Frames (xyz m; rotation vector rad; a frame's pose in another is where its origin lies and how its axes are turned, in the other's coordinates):
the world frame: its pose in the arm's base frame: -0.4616 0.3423 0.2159 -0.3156 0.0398 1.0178
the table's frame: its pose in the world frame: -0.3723 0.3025 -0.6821 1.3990 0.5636 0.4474
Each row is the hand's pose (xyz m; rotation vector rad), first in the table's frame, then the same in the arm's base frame.
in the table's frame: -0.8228 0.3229 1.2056 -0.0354 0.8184 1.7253
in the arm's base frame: 0.3417 -0.4687 0.3575 -1.2065 -0.8353 -2.3357
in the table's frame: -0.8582 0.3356 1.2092 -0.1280 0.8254 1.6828
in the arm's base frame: 0.3455 -0.4961 0.3833 -1.1361 -0.8352 -2.4277
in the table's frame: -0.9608 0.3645 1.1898 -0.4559 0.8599 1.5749
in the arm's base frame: 0.3288 -0.5827 0.4462 -0.8409 -0.7584 -2.7059
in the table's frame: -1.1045 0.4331 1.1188 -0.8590 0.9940 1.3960
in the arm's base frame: 0.2569 -0.7002 0.5531 -0.3104 -0.6713 -2.9354
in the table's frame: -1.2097 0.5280 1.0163 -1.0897 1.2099 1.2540
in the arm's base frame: 0.1461 -0.7775 0.6641 0.1416 -0.6570 -2.9144
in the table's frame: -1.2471 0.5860 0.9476 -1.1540 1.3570 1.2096
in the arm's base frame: 0.0703 -0.8009 0.7206 0.3257 -0.6634 -2.8239
